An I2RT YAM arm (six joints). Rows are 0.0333 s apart.
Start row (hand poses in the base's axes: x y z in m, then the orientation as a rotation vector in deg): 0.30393 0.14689 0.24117 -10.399 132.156 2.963
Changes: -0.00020 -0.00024 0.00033 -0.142 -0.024 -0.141; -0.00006 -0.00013 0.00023 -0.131 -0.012 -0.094; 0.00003 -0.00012 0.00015 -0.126 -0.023 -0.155; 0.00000 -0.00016 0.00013 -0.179 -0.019 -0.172; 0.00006 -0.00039 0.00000 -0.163 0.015 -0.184; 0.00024 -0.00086 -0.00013 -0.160 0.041 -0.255; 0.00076 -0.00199 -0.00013 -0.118 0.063 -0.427; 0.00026 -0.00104 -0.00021 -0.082 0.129 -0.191; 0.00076 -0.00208 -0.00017 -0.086 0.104 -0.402; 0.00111 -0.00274 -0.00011 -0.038 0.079 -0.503; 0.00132 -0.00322 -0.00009 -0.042 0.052 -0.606; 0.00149 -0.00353 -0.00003 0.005 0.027 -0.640; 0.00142 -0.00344 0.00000 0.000 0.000 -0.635; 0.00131 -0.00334 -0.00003 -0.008 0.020 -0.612; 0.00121 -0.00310 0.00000 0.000 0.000 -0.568
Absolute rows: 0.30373 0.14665 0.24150 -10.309 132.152 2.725; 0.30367 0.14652 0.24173 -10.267 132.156 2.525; 0.30370 0.14640 0.24188 -10.152 132.153 2.299; 0.30370 0.14624 0.24201 -10.045 132.158 2.003; 0.30376 0.14585 0.24201 -9.916 132.196 1.723; 0.30400 0.14499 0.24188 -9.704 132.265 1.413; 0.30476 0.14300 0.24175 -9.273 132.367 1.066; 0.30502 0.14196 0.24154 -9.097 132.514 0.885; 0.30578 0.13988 0.24137 -8.678 132.651 0.591; 0.30689 0.13714 0.24126 -8.117 132.767 0.299; 0.30821 0.13392 0.24117 -7.437 132.861 -0.052; 0.30970 0.13039 0.24114 -6.693 132.928 -0.367; 0.31112 0.12695 0.24114 -5.956 132.964 -0.687; 0.31243 0.12361 0.24111 -5.250 133.016 -1.004; 0.31364 0.12051 0.24111 -4.591 133.043 -1.290
